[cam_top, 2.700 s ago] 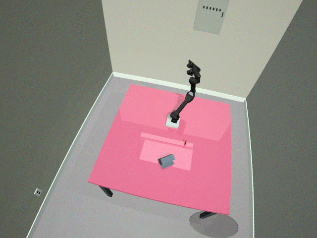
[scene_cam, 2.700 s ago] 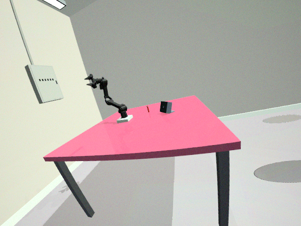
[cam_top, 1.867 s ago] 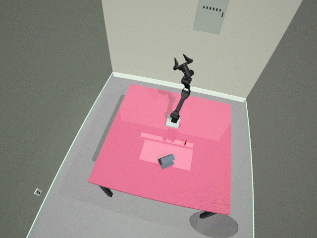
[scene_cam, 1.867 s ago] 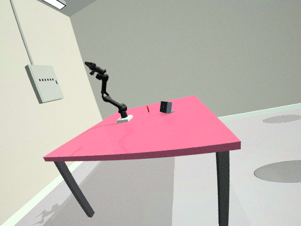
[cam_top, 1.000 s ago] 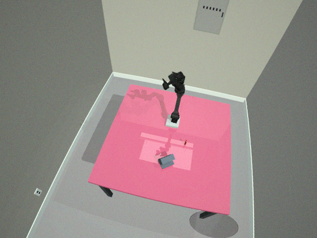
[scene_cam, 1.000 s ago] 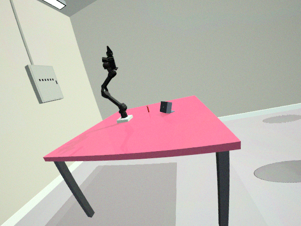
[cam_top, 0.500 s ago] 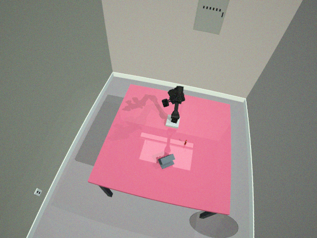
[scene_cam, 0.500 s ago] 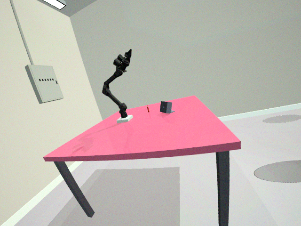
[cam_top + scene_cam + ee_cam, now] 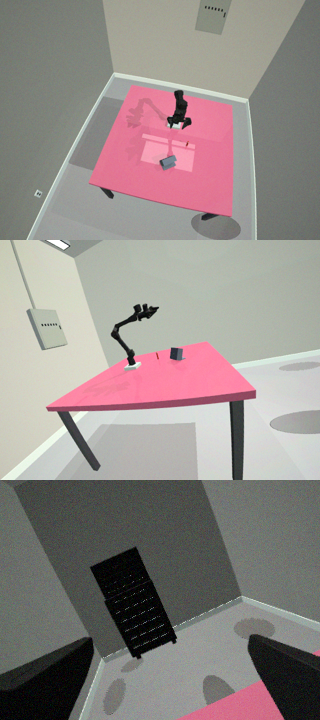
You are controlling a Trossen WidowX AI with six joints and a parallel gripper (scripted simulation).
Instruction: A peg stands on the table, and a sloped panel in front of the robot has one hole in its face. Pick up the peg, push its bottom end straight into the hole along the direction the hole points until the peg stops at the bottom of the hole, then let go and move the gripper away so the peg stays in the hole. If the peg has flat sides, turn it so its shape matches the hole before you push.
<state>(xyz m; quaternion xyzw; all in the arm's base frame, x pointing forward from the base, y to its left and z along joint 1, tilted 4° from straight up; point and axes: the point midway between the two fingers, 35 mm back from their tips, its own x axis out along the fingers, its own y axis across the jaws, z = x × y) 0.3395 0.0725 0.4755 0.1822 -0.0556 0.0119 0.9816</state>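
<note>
The peg lies 18 cm behind my gripper tip, 13 cm to the left of it and 44 cm below it. The rest, counted from my gripper tip: sloped panel (7 cm ahead, 44 cm below).
</note>
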